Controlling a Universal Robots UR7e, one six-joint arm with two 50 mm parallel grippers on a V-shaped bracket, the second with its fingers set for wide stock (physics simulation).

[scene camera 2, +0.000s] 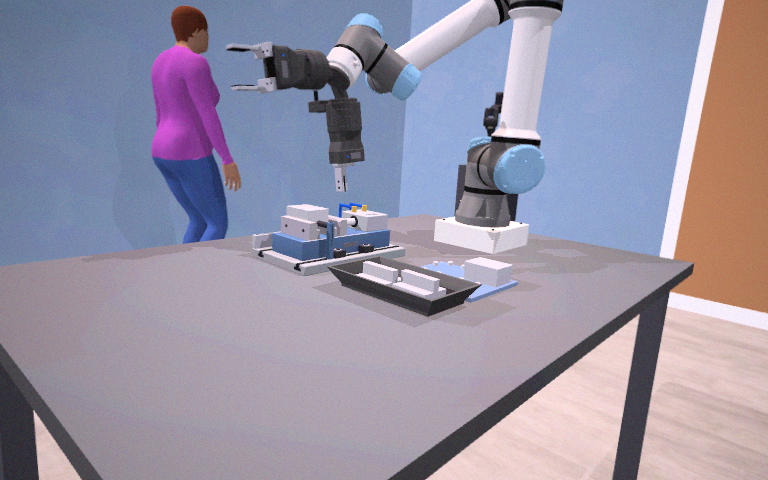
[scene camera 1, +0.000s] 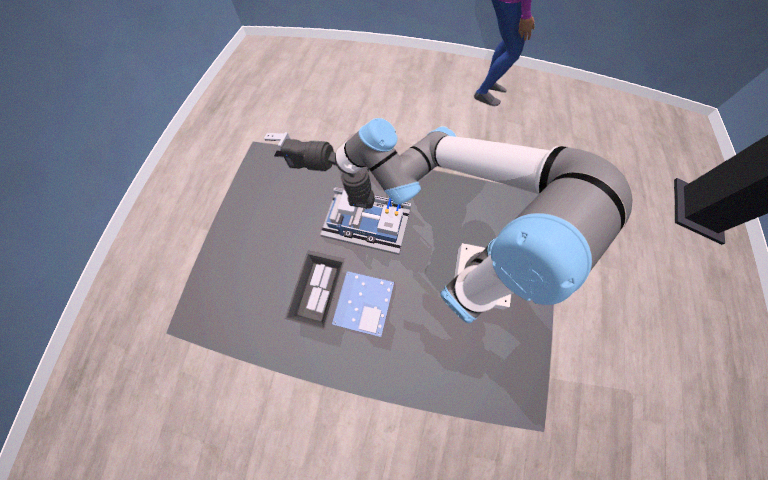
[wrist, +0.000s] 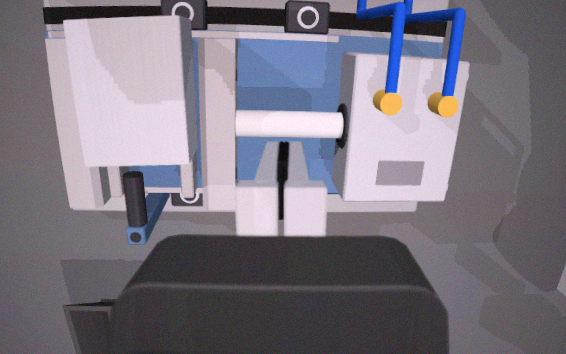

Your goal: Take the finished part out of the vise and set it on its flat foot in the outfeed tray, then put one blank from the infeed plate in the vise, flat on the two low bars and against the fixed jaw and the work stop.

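Frame: origin at the arm's base, x ahead, y left, z up, level; metres.
Where they show: hand, tool point: (scene camera 2: 341, 183) (scene camera 1: 366, 203) (wrist: 283, 177); arm's base, link origin: (scene camera 2: 482, 222).
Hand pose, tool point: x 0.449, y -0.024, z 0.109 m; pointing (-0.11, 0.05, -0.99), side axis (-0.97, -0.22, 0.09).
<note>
Each offset is from my tool point to the top centre of the thing. "*": to the spot under its first point.
My gripper (scene camera 2: 340, 189) (wrist: 283, 145) points down above the vise @[dx +0.016, dy -0.003, dz -0.070 m] (scene camera 1: 390, 246) (scene camera 2: 297, 247) (wrist: 280, 60), shut and empty; its fingertips show between the moving jaw (wrist: 218, 125) and the cylinder housing @[* dx -0.079, dy -0.015, dz -0.073 m] (wrist: 407, 135) in the wrist view. A white block @[dx +0.078, dy -0.009, dz -0.053 m] (scene camera 2: 307, 211) (wrist: 127, 90) sits at the fixed jaw (scene camera 2: 297, 227); a narrow gap separates it from the moving jaw. The work stop's black rod @[dx +0.076, dy +0.060, dz -0.073 m] (wrist: 135, 200) is close to its edge; contact is unclear. The dark outfeed tray @[* dx +0.103, dy +0.327, dz -0.154 m] (scene camera 2: 385, 297) holds two finished parts, feet down. One blank @[dx -0.156, dy +0.316, dz -0.125 m] (scene camera 1: 369, 319) (scene camera 2: 488, 271) lies on the blue infeed plate @[dx -0.109, dy +0.273, dz -0.161 m] (scene camera 1: 373, 287) (scene camera 2: 489, 291).
The second, wide gripper (scene camera 2: 231, 67) points sideways, open and empty, high beyond the vise. Blue hoses @[* dx -0.052, dy -0.050, dz -0.059 m] (scene camera 2: 348, 205) (wrist: 395, 55) rise over the cylinder housing. The tray and plate lie side by side near the vise. A person (scene camera 1: 506, 45) (scene camera 2: 184, 118) stands beyond the table.
</note>
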